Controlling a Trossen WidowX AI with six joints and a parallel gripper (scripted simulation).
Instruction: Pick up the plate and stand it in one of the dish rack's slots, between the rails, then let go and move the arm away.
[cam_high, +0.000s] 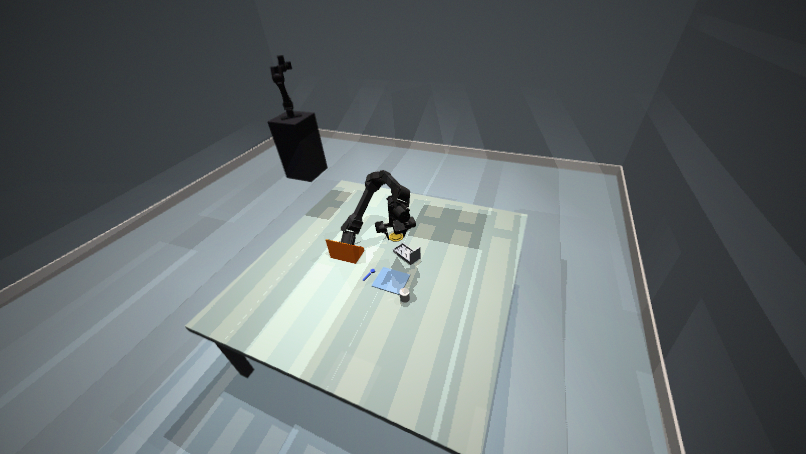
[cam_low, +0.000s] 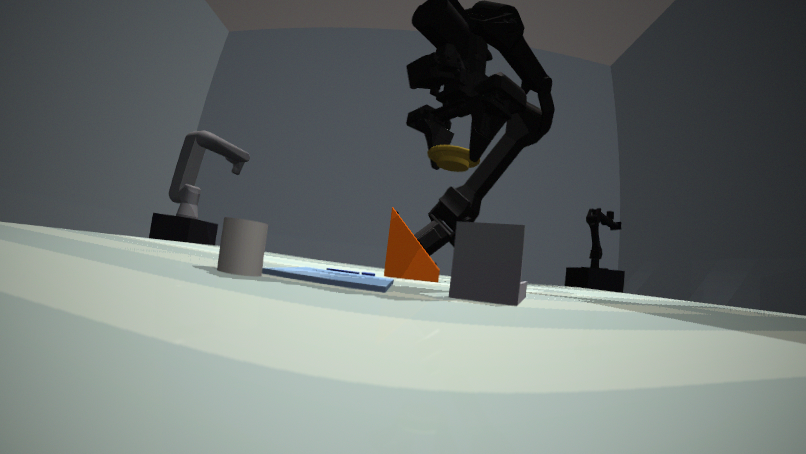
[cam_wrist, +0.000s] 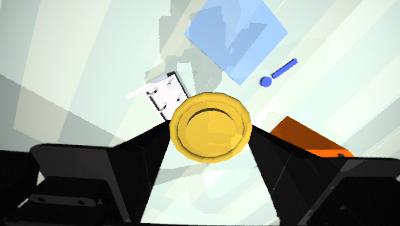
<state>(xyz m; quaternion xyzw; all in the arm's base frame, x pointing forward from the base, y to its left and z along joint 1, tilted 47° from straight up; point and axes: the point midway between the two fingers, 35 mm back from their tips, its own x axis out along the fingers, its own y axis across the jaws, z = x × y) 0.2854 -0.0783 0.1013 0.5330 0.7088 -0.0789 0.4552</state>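
Now: the grey dish rack 20 mm ahead of my gripper tip, 60 mm to the left of it and 140 mm below it. From my gripper tip the other things lie so: blue spoon: 100 mm behind, 120 mm to the right, 160 mm below; yellow plate: 10 mm above.
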